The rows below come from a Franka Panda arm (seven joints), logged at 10 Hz.
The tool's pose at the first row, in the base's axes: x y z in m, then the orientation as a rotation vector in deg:
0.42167 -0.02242 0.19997 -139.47 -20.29 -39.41
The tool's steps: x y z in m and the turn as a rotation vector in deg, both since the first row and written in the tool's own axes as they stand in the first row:
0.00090 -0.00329 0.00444 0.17 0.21 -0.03
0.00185 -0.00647 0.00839 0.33 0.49 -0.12
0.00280 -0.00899 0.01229 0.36 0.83 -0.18
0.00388 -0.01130 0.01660 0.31 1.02 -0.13
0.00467 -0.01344 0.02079 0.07 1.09 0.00
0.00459 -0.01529 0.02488 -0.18 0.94 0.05
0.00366 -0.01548 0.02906 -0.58 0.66 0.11
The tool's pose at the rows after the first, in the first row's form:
0.42288 -0.01706 0.19887 -139.22 -20.29 -39.62
0.42398 -0.01209 0.19809 -138.95 -20.33 -39.94
0.42532 -0.00766 0.19704 -138.77 -20.28 -40.36
0.42701 -0.00315 0.19568 -138.74 -20.13 -40.58
0.42847 0.00113 0.19416 -138.94 -19.87 -40.69
0.42929 0.00504 0.19211 -139.24 -19.81 -40.57
0.43009 0.00760 0.18876 -139.74 -19.74 -40.35

